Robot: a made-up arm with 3 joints. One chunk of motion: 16 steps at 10 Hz.
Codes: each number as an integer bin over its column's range. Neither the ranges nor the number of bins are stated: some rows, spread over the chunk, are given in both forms.
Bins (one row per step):
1: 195 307 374 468 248 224
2: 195 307 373 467 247 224
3: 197 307 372 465 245 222
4: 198 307 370 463 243 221
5: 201 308 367 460 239 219
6: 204 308 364 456 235 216
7: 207 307 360 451 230 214
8: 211 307 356 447 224 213
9: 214 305 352 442 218 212
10: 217 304 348 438 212 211
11: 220 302 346 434 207 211
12: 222 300 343 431 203 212
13: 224 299 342 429 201 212
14: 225 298 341 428 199 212
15: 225 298 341 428 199 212
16: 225 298 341 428 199 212
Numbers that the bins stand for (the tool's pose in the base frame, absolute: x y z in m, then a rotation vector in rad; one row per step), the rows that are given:
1: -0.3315 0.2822 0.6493 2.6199 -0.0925 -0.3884
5: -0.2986 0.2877 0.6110 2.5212 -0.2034 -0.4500
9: -0.2274 0.2712 0.5288 2.2993 -0.4623 -0.5363
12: -0.1836 0.2438 0.4795 2.1637 -0.6473 -0.5363
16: -0.1671 0.2329 0.4685 2.1267 -0.6966 -0.5363
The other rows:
2: -0.3315 0.2822 0.6438 2.6075 -0.1048 -0.3884
3: -0.3205 0.2822 0.6384 2.5829 -0.1295 -0.4130
4: -0.3151 0.2822 0.6274 2.5582 -0.1541 -0.4253
6: -0.2822 0.2877 0.5945 2.4719 -0.2527 -0.4870
7: -0.2658 0.2822 0.5726 2.4103 -0.3144 -0.5116
8: -0.2438 0.2822 0.5507 2.3610 -0.3884 -0.5240
10: -0.2110 0.2658 0.5068 2.2500 -0.5363 -0.5486
11: -0.1945 0.2548 0.4959 2.2007 -0.5979 -0.5486
13: -0.1726 0.2384 0.4740 2.1390 -0.6719 -0.5363
14: -0.1671 0.2329 0.4685 2.1267 -0.6966 -0.5363
15: -0.1671 0.2329 0.4685 2.1267 -0.6966 -0.5363

